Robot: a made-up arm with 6 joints. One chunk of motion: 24 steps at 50 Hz.
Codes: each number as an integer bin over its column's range. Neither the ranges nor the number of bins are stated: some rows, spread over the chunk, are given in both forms.
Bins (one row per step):
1: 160 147 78 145 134 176
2: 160 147 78 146 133 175
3: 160 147 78 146 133 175
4: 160 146 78 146 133 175
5: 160 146 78 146 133 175
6: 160 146 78 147 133 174
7: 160 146 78 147 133 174
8: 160 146 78 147 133 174
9: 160 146 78 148 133 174
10: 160 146 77 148 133 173
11: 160 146 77 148 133 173
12: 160 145 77 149 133 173
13: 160 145 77 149 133 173
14: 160 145 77 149 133 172
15: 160 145 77 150 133 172
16: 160 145 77 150 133 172
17: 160 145 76 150 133 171
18: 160 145 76 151 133 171
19: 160 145 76 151 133 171
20: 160 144 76 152 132 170
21: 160 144 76 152 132 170
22: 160 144 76 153 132 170
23: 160 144 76 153 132 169
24: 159 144 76 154 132 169
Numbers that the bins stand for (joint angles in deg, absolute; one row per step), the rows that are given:
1: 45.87 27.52 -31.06 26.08 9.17 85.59
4: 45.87 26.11 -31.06 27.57 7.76 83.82
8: 45.87 26.11 -31.06 29.06 7.76 82.06
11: 45.87 26.11 -31.68 30.55 7.76 80.29
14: 45.87 24.69 -31.68 32.04 7.76 78.53
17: 45.87 24.69 -32.31 33.53 7.76 76.76
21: 45.87 23.28 -32.31 36.52 6.35 75.00
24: 44.46 23.28 -32.31 39.50 6.35 73.24
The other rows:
2: 45.87 27.52 -31.06 27.57 7.76 83.82
3: 45.87 27.52 -31.06 27.57 7.76 83.82
5: 45.87 26.11 -31.06 27.57 7.76 83.82
6: 45.87 26.11 -31.06 29.06 7.76 82.06
7: 45.87 26.11 -31.06 29.06 7.76 82.06
9: 45.87 26.11 -31.06 30.55 7.76 82.06
10: 45.87 26.11 -31.68 30.55 7.76 80.29
12: 45.87 24.69 -31.68 32.04 7.76 80.29
13: 45.87 24.69 -31.68 32.04 7.76 80.29
15: 45.87 24.69 -31.68 33.53 7.76 78.53
16: 45.87 24.69 -31.68 33.53 7.76 78.53
18: 45.87 24.69 -32.31 35.03 7.76 76.76
19: 45.87 24.69 -32.31 35.03 7.76 76.76
20: 45.87 23.28 -32.31 36.52 6.35 75.00
22: 45.87 23.28 -32.31 38.01 6.35 75.00
23: 45.87 23.28 -32.31 38.01 6.35 73.24

